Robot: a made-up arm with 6 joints.
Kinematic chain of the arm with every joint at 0, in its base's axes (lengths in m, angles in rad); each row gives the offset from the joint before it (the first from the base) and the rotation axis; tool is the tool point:
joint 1: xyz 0 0 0.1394 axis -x
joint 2: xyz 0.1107 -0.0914 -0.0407 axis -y
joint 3: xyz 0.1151 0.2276 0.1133 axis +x
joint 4: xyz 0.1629 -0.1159 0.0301 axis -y
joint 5: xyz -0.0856 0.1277 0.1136 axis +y
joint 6: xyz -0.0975 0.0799 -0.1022 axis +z
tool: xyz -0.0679 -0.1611 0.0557
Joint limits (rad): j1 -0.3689..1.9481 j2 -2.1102..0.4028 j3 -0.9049..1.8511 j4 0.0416..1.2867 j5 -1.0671..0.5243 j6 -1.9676..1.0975
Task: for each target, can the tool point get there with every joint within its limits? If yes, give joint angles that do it. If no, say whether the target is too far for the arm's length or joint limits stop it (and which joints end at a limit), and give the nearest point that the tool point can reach.
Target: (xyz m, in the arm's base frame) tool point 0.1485 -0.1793 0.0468
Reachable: yes | joints 1.4120 -1.6714 0.1712 0.8114 -0.3449 0.4900
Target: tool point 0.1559 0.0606 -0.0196
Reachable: yes | joints -0.0246 -1.6591 -0.1535 0.4305 -0.6439 0.0055
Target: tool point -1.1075 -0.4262 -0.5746
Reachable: no: too far | nearest point -0.1627 -0.1919 -0.1821 | short by 1.050 m
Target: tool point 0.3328 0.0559 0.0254
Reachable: yes | joints 0.2952 -1.2011 -0.5963 0.1538 -0.5027 0.4109
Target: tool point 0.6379 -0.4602 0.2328
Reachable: no: joint limits stop it (at a limit: joint 1, joint 3, joint 4, joint 5, joint 6) | nearest point 0.4943 -0.4018 0.0685 | short by 0.226 m
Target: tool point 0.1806 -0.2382 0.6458
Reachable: no: joint limits stop it (at a limit: joint 1, joint 4, joint 5, joint 6) | nearest point 0.1562 -0.0921 0.4779 | short by 0.224 m
